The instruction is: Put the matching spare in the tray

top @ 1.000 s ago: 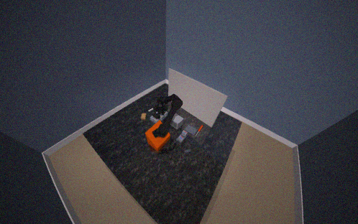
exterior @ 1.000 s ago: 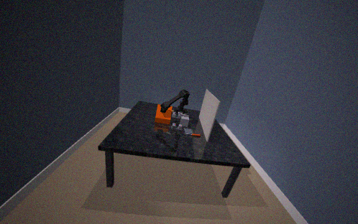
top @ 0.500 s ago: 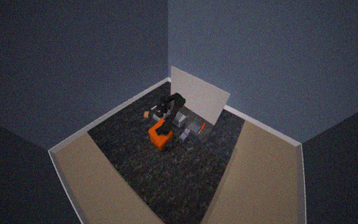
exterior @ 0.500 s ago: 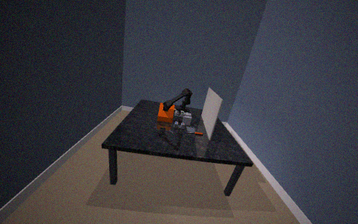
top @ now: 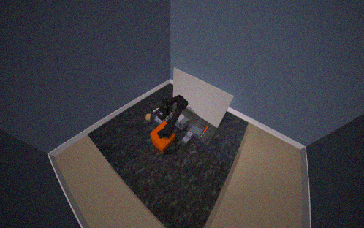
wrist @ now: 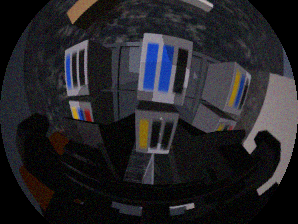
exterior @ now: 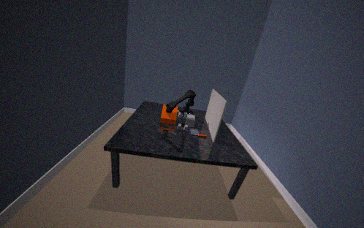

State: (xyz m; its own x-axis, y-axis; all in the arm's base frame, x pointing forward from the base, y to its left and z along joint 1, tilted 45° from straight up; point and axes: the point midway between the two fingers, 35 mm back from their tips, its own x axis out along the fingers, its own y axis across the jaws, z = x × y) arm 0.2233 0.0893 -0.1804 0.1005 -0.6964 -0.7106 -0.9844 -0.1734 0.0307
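Right now the light grey mounted unit is 70 mm ahead of my gripper tip, 150 mm to the right of it and 30 mm above it. From my gripper tip the other things lie so: white upright panel (320 mm ahead, 150 mm to the right, 210 mm above); then tan block (130 mm behind, 150 mm to the left).
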